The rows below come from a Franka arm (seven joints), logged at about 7 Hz.
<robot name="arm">
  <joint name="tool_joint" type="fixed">
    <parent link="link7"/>
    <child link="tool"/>
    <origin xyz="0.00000 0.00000 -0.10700" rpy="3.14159 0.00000 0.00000"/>
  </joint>
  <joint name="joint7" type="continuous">
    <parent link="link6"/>
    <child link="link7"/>
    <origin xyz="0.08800 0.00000 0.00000"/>
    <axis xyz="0 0 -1"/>
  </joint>
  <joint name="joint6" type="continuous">
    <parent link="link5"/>
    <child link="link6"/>
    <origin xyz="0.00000 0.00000 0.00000"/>
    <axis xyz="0 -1 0"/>
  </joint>
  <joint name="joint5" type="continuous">
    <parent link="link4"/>
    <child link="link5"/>
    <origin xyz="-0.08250 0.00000 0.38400"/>
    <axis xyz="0 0 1"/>
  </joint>
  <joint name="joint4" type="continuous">
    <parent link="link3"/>
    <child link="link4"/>
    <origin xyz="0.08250 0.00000 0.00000"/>
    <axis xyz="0 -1 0"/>
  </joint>
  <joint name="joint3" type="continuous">
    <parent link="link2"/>
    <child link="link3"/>
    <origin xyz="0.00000 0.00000 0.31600"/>
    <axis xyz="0 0 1"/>
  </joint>
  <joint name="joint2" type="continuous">
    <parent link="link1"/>
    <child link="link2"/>
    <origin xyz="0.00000 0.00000 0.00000"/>
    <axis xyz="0 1 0"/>
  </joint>
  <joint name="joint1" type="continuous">
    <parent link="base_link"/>
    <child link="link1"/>
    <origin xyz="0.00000 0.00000 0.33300"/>
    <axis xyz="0 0 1"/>
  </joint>
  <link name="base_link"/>
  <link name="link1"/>
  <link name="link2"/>
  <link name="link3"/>
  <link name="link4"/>
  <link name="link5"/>
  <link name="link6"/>
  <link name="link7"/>
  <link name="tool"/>
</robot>
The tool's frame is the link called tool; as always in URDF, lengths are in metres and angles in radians. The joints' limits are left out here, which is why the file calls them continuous.
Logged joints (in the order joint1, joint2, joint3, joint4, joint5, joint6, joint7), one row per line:
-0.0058 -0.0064 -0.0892 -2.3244 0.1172 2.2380 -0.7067
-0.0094 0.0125 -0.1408 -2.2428 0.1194 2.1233 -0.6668
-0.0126 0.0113 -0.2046 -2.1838 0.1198 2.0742 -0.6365
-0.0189 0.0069 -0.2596 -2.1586 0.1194 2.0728 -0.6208
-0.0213 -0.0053 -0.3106 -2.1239 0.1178 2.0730 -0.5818
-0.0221 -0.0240 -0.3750 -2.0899 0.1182 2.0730 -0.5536
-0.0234 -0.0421 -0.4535 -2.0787 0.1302 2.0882 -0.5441
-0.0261 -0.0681 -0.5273 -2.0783 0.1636 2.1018 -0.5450
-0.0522 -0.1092 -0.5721 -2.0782 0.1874 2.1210 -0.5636
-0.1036 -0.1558 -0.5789 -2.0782 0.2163 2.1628 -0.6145
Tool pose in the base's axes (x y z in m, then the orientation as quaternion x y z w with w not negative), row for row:
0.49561 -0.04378 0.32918 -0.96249 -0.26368 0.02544 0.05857
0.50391 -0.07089 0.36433 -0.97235 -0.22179 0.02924 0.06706
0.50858 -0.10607 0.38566 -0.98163 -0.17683 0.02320 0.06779
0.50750 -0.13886 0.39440 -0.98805 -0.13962 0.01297 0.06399
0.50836 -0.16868 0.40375 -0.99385 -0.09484 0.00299 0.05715
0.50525 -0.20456 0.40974 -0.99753 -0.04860 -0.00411 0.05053
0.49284 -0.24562 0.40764 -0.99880 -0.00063 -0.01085 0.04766
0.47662 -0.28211 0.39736 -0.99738 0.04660 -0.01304 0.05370
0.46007 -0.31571 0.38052 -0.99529 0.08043 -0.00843 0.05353
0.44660 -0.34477 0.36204 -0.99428 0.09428 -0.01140 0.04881
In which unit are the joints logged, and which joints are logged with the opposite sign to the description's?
The joints are logged in radians. Opposite sign: joint2.
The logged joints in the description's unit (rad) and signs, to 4 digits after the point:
-0.0058 0.0064 -0.0892 -2.3244 0.1172 2.2380 -0.7067
-0.0094 -0.0125 -0.1408 -2.2428 0.1194 2.1233 -0.6668
-0.0126 -0.0113 -0.2046 -2.1838 0.1198 2.0742 -0.6365
-0.0189 -0.0069 -0.2596 -2.1586 0.1194 2.0728 -0.6208
-0.0213 0.0053 -0.3106 -2.1239 0.1178 2.0730 -0.5818
-0.0221 0.0240 -0.3750 -2.0899 0.1182 2.0730 -0.5536
-0.0234 0.0421 -0.4535 -2.0787 0.1302 2.0882 -0.5441
-0.0261 0.0681 -0.5273 -2.0783 0.1636 2.1018 -0.5450
-0.0522 0.1092 -0.5721 -2.0782 0.1874 2.1210 -0.5636
-0.1036 0.1558 -0.5789 -2.0782 0.2163 2.1628 -0.6145

